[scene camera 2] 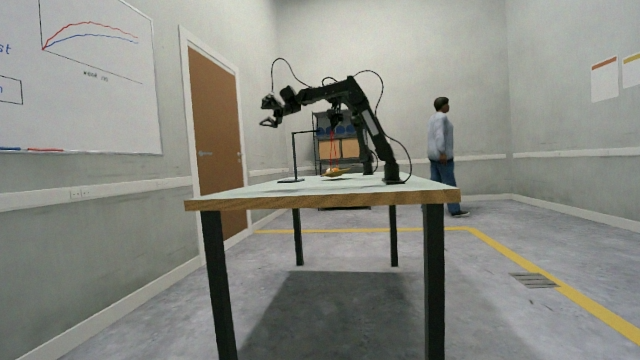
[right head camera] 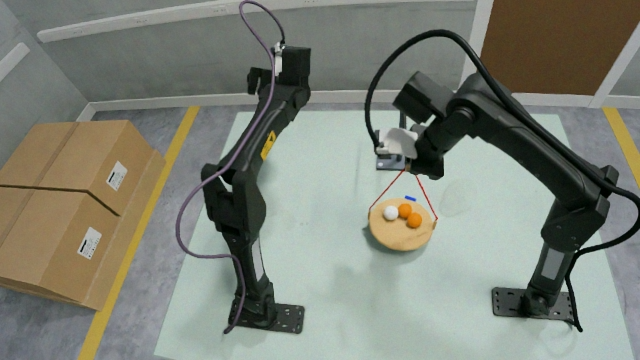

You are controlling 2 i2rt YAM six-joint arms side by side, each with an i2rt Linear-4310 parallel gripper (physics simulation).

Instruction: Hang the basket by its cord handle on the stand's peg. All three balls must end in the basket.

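Frame: origin at the left arm's base, x ahead, y left, z up, level; metres.
Seen in the pictures: left gripper, fingertip midpoint: (scene camera 2: 260, 116) (right head camera: 263, 79); right gripper, fingertip midpoint: (scene camera 2: 331, 131) (right head camera: 407, 170); left arm's base, link origin: (scene camera 2: 392, 182) (right head camera: 266, 316); right arm's base, link origin: (scene camera 2: 368, 174) (right head camera: 532, 304).
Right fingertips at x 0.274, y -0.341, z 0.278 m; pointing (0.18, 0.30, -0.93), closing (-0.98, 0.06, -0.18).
Observation:
Pixels of each thing's top centre, then the offset from my right fingertips to it. "spot": a spot on its surface instead.
- shallow tan basket, top centre: (right head camera: 402, 214) (scene camera 2: 334, 165) dx -0.001, dy +0.000, dz -0.199 m
- white ball, top centre: (right head camera: 391, 209) dx +0.022, dy +0.028, dz -0.212 m
- small blue piece, surface spot: (right head camera: 410, 198) spot: dx +0.078, dy -0.028, dz -0.247 m
A shallow tan basket (right head camera: 400, 241) (scene camera 2: 335, 173) hangs level, a little above the table, with its shadow below it. A white ball (right head camera: 390, 213) and two orange balls (right head camera: 405, 210) (right head camera: 414, 220) lie in it. Its red cord handle (right head camera: 426, 195) (scene camera 2: 332, 150) runs taut up to my right gripper (right head camera: 410, 169) (scene camera 2: 334, 127), which is shut on the top of the cord. The black stand (right head camera: 390, 163) (scene camera 2: 294, 157) is upright, partly hidden by the right arm in the right head camera; its peg points toward the cord in scene camera 2. My left gripper (scene camera 2: 269, 122) is open and empty, high and away from the basket.
A small blue piece (right head camera: 410, 198) shows just beyond the basket's rim. The left arm (right head camera: 245, 195) reaches over the left part of the table (right head camera: 320, 300) (scene camera 2: 320, 200). Cardboard boxes (right head camera: 60, 210) stand on the floor at the left. A person (scene camera 2: 441, 145) stands beyond the table.

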